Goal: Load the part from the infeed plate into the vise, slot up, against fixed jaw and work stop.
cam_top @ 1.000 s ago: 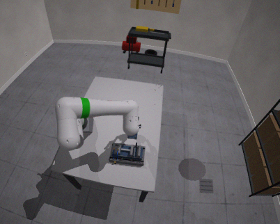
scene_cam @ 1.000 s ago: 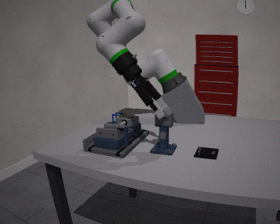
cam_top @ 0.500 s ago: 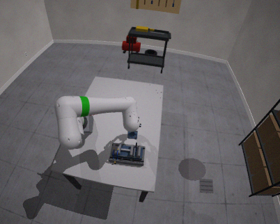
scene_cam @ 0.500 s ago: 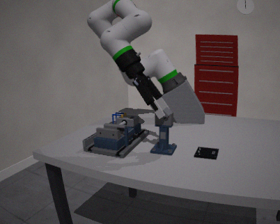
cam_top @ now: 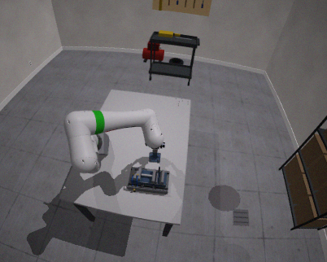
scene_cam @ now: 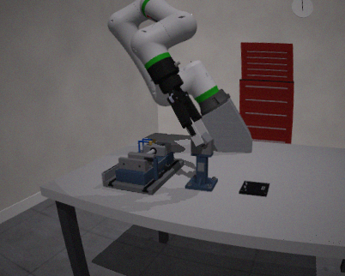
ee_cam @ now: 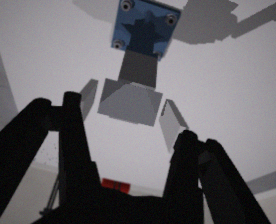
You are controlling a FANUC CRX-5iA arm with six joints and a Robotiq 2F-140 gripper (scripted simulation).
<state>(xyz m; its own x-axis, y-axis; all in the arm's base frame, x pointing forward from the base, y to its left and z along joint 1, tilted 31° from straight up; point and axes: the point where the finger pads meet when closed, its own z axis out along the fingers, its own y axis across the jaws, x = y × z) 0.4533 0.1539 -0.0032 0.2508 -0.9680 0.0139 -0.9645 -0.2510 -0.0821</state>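
The part is 20 mm to the left of my hand and 30 mm below it. From my hand the other things lie so: air cylinder rod 210 mm to the right, 100 mm below; then blue work stop 70 mm ahead, 120 mm to the right, 120 mm below; then black infeed plate 40 mm behind, 190 mm to the left, 170 mm below.
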